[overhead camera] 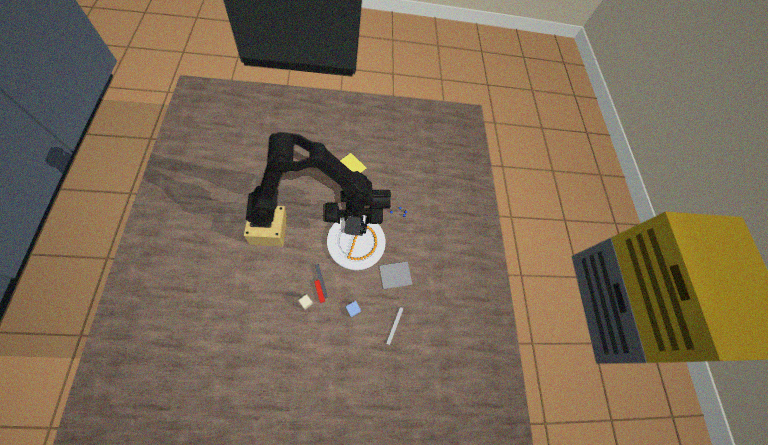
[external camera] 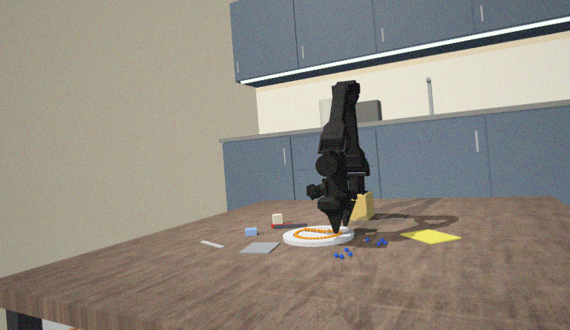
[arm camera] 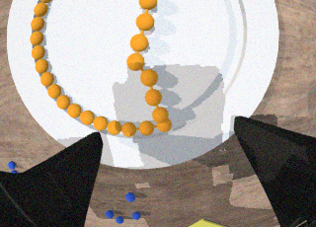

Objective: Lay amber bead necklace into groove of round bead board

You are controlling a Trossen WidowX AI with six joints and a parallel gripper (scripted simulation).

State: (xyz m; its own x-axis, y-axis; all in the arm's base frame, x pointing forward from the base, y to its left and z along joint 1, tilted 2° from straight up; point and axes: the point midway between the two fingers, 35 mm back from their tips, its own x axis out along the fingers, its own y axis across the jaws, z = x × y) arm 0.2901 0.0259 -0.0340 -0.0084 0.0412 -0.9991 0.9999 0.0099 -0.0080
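My gripper tip is 10 cm past the red stick, 22 cm to the left of it and 1 cm above it. Round my gripper tip: yellow sheet 3 cm behind, 23 cm to the left, 2 cm below; light blue cube 1 cm ahead, 29 cm to the right, 1 cm below; grey square tile 15 cm ahead, 18 cm to the right, 2 cm below.
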